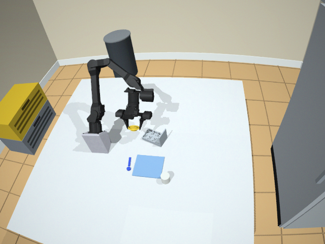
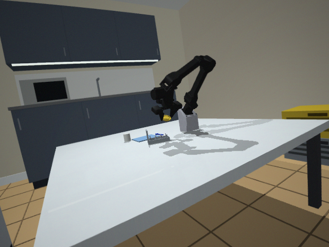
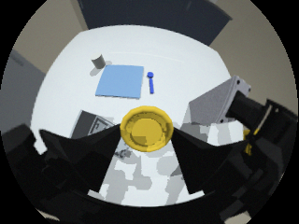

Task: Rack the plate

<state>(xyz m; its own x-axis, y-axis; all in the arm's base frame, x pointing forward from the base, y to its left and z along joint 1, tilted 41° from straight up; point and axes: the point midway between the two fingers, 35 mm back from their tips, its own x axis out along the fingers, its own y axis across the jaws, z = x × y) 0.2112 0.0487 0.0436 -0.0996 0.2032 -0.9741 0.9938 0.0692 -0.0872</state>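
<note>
My gripper tip is now 90 mm short of the grey dish rack, 90 mm above it and 30 mm to the right of it. The rest, counted from my gripper tip: yellow plate 10 mm above; then light blue mat 150 mm to the right, 110 mm below, 90 mm ahead; then blue utensil 160 mm to the right, 110 mm below, 20 mm behind.
</note>
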